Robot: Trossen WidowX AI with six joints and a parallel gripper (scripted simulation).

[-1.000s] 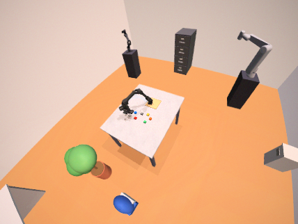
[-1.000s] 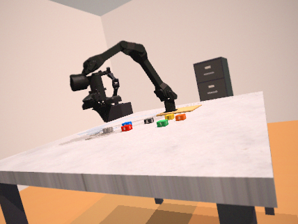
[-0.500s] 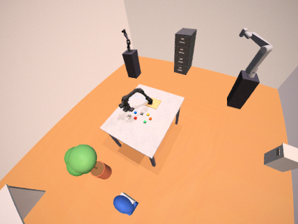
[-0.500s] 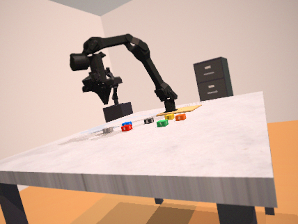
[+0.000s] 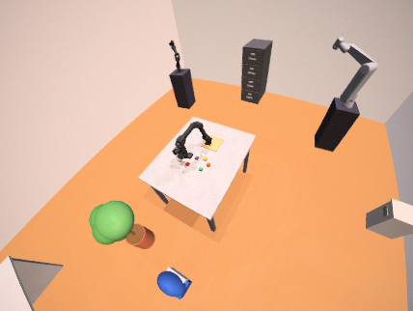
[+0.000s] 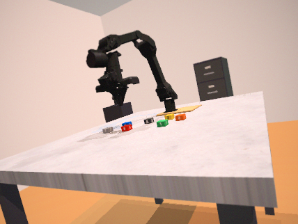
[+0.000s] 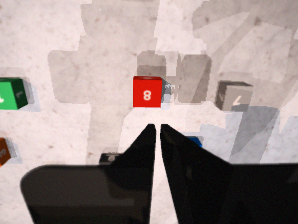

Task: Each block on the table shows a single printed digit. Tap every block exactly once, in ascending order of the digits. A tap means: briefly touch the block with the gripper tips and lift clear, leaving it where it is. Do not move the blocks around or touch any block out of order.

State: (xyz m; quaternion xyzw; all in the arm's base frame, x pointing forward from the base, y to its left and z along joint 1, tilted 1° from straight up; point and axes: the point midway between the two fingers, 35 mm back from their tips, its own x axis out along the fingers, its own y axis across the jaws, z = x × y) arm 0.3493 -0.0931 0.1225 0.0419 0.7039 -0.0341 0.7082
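My gripper tip is 90 mm above the red block. Also, from my gripper tip: blue block (90 mm below, 90 mm behind, 50 mm to the right); then grey block (100 mm to the right, 90 mm below, 20 mm behind); then black block (100 mm behind, 90 mm below, 60 mm to the left).
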